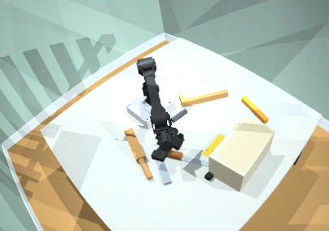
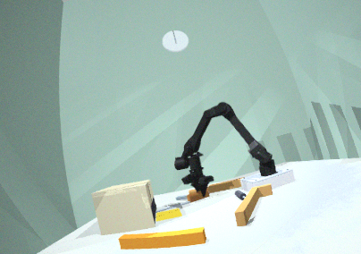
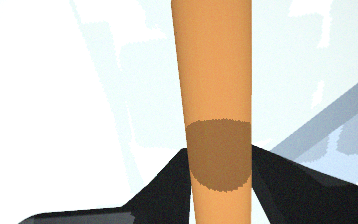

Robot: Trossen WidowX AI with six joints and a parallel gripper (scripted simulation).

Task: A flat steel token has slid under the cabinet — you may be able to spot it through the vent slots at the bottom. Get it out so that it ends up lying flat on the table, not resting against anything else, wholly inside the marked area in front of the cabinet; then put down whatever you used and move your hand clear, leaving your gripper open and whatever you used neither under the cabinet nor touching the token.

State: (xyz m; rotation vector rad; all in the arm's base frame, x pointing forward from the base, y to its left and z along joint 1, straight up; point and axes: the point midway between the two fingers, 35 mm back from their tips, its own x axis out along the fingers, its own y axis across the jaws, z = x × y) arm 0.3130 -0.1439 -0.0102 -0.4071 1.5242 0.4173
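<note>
My gripper tip is 70 mm to the left of the grey flat bar and 60 mm short of it. From my gripper tip the other things lie so: orange paddle 110 mm to the right, 70 mm behind, 10 mm above; then orange bar 530 mm to the left, 120 mm ahead, 10 mm above.
</note>
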